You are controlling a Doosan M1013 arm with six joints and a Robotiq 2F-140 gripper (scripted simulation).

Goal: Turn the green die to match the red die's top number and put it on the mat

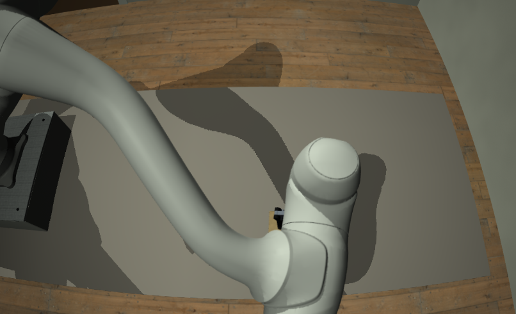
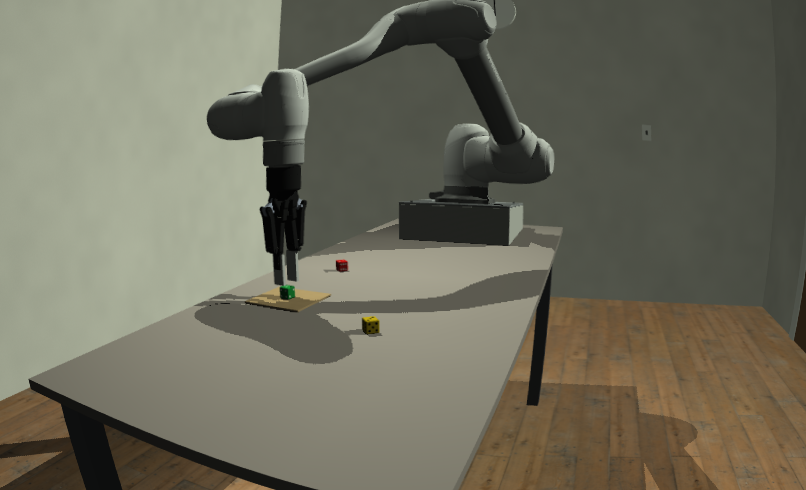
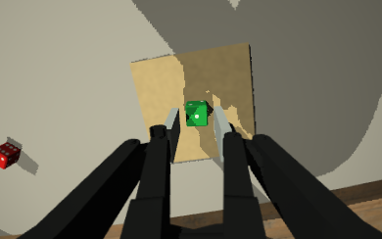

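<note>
Right now my hand is 5 cm above the green die. Round my hand: tan mat (7 cm below); then red die (29 cm behind, 6 cm below); then yellow die (13 cm ahead, 24 cm to the left, 6 cm below).
</note>
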